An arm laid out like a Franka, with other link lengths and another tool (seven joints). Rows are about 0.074 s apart.
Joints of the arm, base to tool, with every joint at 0 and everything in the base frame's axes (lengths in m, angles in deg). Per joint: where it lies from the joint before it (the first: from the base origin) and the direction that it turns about. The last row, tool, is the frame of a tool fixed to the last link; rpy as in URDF.
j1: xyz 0 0 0.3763 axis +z
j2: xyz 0 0 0 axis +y
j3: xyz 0 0 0.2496 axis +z
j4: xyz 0.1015 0 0 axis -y
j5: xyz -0.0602 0 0.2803 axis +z
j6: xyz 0 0 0 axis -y
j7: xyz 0.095 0 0 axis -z
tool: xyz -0.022 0.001 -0.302 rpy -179.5 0 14.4
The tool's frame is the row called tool.
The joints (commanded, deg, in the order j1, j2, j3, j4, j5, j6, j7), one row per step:
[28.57 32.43 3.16 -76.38 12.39 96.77 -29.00]
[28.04 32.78 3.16 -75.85 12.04 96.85 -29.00]
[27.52 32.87 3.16 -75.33 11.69 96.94 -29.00]
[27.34 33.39 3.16 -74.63 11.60 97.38 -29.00]
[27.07 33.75 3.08 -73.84 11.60 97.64 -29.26]
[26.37 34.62 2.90 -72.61 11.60 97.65 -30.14]
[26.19 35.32 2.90 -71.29 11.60 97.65 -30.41]
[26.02 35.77 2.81 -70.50 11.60 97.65 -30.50]
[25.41 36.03 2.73 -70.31 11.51 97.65 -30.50]
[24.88 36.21 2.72 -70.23 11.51 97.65 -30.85]
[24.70 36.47 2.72 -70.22 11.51 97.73 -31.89]
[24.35 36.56 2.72 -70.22 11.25 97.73 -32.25]
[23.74 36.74 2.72 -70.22 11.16 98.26 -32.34]
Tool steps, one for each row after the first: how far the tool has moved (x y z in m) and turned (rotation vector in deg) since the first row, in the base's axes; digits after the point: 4 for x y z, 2 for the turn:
[0.0059 -0.0042 -0.0007 -0.14 -0.39 -0.45]
[0.0124 -0.0080 0.0009 -0.16 -1.01 -0.90]
[0.0179 -0.0075 -0.0002 0.07 -1.58 -1.17]
[0.0241 -0.0079 0.0008 0.44 -2.21 -1.34]
[0.0330 -0.0128 -0.0009 0.79 -2.67 -1.39]
[0.0388 -0.0118 -0.0003 1.19 -3.22 -1.36]
[0.0430 -0.0125 -0.0002 1.34 -3.55 -1.54]
[0.0470 -0.0183 -0.0018 1.17 -3.55 -2.19]
[0.0498 -0.0227 -0.0031 1.20 -3.51 -2.39]
[0.0507 -0.0246 -0.0056 1.40 -3.48 -1.59]
[0.0529 -0.0288 -0.0067 1.23 -3.56 -1.52]
[0.0583 -0.0334 -0.0083 1.29 -3.93 -2.12]

